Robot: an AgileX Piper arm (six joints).
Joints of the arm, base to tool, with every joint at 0 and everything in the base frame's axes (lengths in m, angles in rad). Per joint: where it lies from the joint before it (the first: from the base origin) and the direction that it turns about. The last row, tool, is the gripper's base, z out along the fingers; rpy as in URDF.
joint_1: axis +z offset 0 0 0.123
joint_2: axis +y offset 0 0 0
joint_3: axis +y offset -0.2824 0 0.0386
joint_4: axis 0.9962 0 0.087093 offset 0.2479 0 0.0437
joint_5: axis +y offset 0 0 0
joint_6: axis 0.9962 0 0.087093 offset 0.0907 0 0.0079
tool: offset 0 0 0 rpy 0 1.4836 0
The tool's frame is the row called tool.
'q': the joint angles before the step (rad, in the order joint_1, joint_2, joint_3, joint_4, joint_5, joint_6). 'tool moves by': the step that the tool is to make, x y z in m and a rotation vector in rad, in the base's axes. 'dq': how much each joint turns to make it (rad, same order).
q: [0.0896 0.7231 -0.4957 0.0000 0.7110 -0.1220]
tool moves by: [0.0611 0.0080 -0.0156 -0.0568 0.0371 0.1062]
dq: [0.0000 0.3116 -0.0700 0.0559 -0.1973 -0.1643]
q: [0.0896 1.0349 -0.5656 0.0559 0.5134 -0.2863]
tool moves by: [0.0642 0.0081 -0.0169 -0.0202 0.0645 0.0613]
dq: [0.0001 0.3015 -0.1550 0.0684 -0.0758 -0.1216]
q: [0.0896 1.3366 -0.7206 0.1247 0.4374 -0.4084]
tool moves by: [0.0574 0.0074 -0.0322 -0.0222 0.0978 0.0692]
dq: [-0.0002 0.2782 -0.1691 0.0609 -0.0017 -0.1217]
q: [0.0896 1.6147 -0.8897 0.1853 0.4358 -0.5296]
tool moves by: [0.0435 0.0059 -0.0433 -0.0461 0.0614 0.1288]
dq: [0.0001 0.2364 -0.1373 0.0616 -0.0171 -0.1917]
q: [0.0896 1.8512 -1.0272 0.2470 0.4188 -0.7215]
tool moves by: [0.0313 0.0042 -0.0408 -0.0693 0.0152 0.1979]
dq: [-0.0001 0.1863 -0.1170 0.0543 -0.0204 -0.2624]
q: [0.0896 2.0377 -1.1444 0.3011 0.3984 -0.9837]
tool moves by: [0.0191 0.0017 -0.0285 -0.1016 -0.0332 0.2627]
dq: [-0.0001 0.1187 -0.0789 0.0242 -0.0294 -0.3106]
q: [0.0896 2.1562 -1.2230 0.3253 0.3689 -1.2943]
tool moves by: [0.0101 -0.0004 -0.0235 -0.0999 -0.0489 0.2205]
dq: [0.0001 0.0809 -0.0367 0.0111 -0.0591 -0.2613]
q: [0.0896 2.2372 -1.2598 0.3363 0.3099 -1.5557]
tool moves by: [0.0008 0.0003 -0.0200 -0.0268 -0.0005 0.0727]
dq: [0.0000 0.0548 -0.0068 0.0524 -0.0349 -0.1318]
